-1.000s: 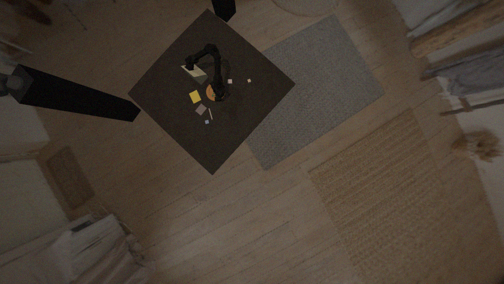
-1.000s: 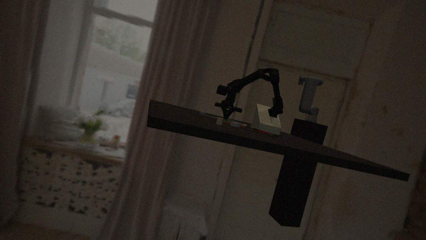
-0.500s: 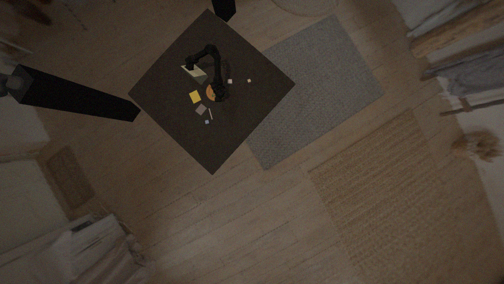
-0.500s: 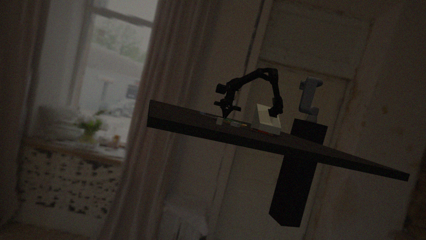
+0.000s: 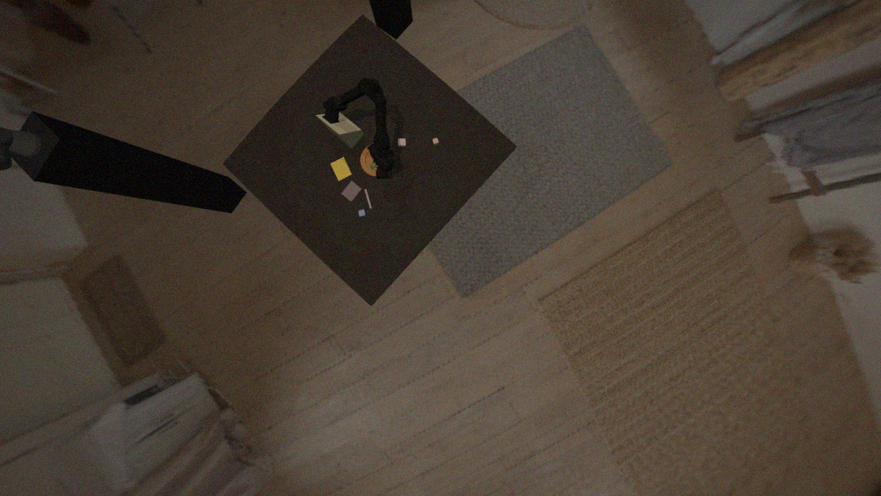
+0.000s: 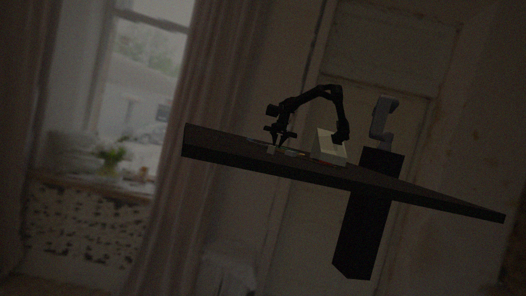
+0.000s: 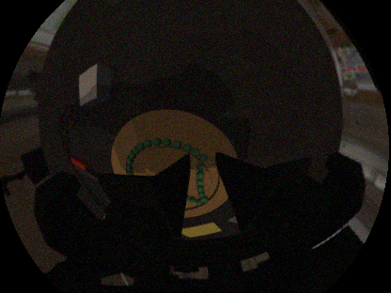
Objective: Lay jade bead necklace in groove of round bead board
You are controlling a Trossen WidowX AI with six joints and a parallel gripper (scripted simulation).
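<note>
The round bead board is 7 cm behind my gripper tip, 1 cm to the left of it and 1 cm below it. Also, from my gripper tip: white stick (21 cm to the right, 4 cm ahead, 1 cm below); grey-white block (18 cm to the left, 1 cm behind); grey square (24 cm to the right, 7 cm behind, 2 cm below).
</note>
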